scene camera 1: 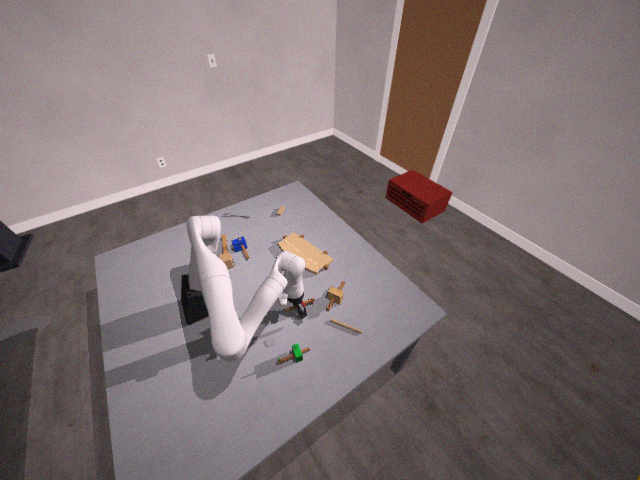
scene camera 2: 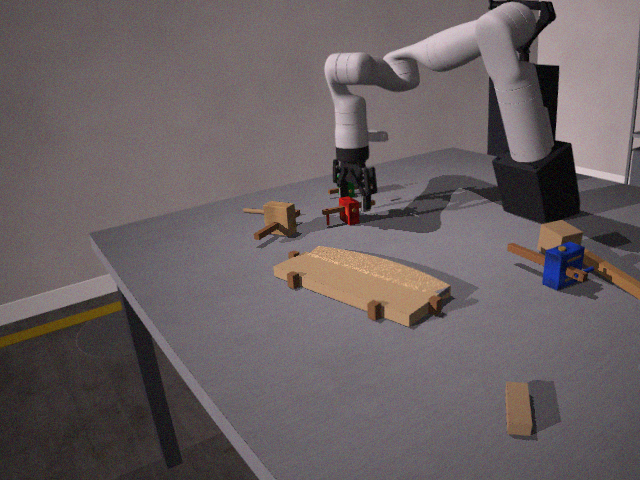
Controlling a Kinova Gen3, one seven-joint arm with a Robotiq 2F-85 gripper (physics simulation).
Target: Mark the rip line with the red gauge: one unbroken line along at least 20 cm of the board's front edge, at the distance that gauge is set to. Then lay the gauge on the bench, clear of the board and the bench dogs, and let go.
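Places are measured from the arm's base along level axes (x left, y back, z up), in metres.
Where they show: gripper, fingertip midpoint: (scene camera 1: pixel 297 309) (scene camera 2: pixel 354 206); arm's base, link origin: (scene camera 2: pixel 531 151).
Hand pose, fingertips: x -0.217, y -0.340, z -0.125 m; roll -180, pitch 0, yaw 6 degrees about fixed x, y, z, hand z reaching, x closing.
Each offset is from my fingertips to the centre of the thing.
The red gauge @[dx +0.015, dy -0.021, dz -0.003 m] (scene camera 1: pixel 303 304) (scene camera 2: pixel 348 211) stands on the bench, its brown beam roughly level. My gripper (scene camera 1: pixel 301 312) (scene camera 2: pixel 356 202) is open and points down at the gauge; in scene camera 2 one finger is partly hidden behind the red head and the other shows to its right. Whether they touch it I cannot tell. The board @[dx +0.312, dy -0.154, dz -0.019 m] (scene camera 1: pixel 308 253) (scene camera 2: pixel 351 283) lies flat, apart from the gauge, with brown bench dogs at its edges, among them one dog @[dx +0.258, dy -0.262, dz -0.017 m] (scene camera 2: pixel 293 280) and another dog @[dx +0.425, dy -0.195, dz -0.017 m] (scene camera 2: pixel 374 310). I cannot make out a marked line on the board.
A green gauge @[dx -0.174, dy +0.083, dz -0.002 m] (scene camera 1: pixel 297 352), a plain wooden gauge @[dx -0.003, dy -0.190, dz +0.004 m] (scene camera 1: pixel 334 295) (scene camera 2: pixel 279 219), a blue gauge @[dx +0.467, dy +0.139, dz +0.005 m] (scene camera 1: pixel 239 243) (scene camera 2: pixel 555 267), a wooden block with a long beam @[dx +0.507, dy +0.220, dz -0.009 m] (scene camera 1: pixel 225 259) (scene camera 2: pixel 559 234), a thin stick @[dx -0.150, dy -0.166, dz -0.024 m] (scene camera 1: pixel 346 326) and a small wooden block @[dx +0.709, dy -0.164, dz -0.021 m] (scene camera 1: pixel 280 210) (scene camera 2: pixel 518 409) are on the bench.
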